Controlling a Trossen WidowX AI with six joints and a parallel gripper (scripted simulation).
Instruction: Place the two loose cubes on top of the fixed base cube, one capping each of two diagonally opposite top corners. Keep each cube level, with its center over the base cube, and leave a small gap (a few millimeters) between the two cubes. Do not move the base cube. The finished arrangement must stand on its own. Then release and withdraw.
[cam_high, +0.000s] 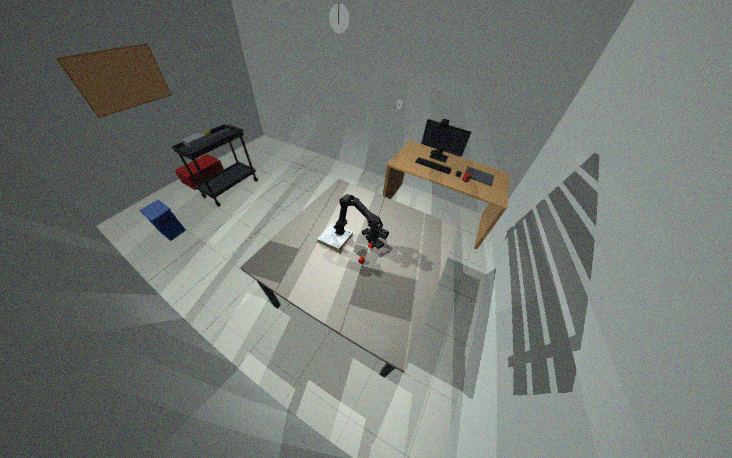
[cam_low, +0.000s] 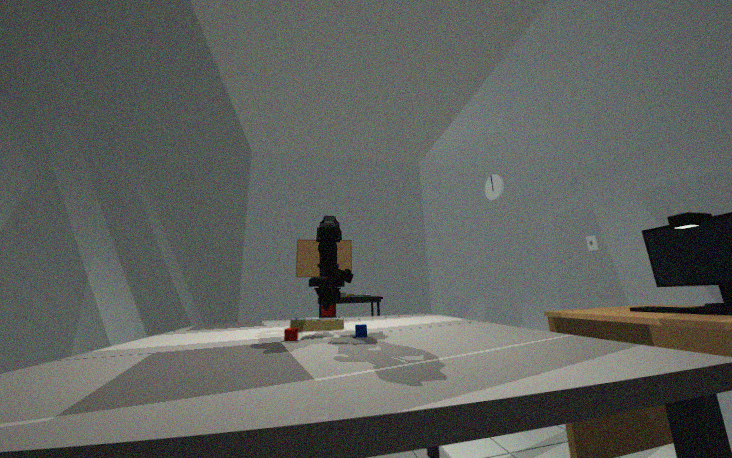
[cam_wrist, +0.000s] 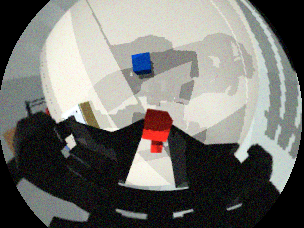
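The blue cube lies 10 cm to the left of my gripper tip, 7 cm below it and 1 cm behind it.
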